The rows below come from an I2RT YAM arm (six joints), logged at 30 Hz.
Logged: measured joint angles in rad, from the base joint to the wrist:
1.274, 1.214, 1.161, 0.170, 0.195, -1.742
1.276, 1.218, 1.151, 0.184, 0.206, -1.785
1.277, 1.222, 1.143, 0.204, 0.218, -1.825
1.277, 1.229, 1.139, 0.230, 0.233, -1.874
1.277, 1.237, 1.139, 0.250, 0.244, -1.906
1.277, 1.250, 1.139, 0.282, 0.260, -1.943
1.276, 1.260, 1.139, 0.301, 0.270, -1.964
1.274, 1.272, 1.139, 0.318, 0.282, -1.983
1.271, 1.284, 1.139, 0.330, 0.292, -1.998
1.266, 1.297, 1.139, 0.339, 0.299, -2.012
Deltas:
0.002, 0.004, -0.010, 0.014, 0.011, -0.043
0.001, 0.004, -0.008, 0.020, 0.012, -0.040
0.000, 0.007, -0.004, 0.026, 0.015, -0.049
0.000, 0.008, 0.000, 0.020, 0.011, -0.032
0.000, 0.013, 0.000, 0.032, 0.016, -0.037
-0.001, 0.010, 0.000, 0.019, 0.010, -0.021
-0.002, 0.012, 0.000, 0.017, 0.012, -0.019
-0.003, 0.012, 0.000, 0.012, 0.010, -0.015
-0.005, 0.013, 0.000, 0.009, 0.007, -0.014

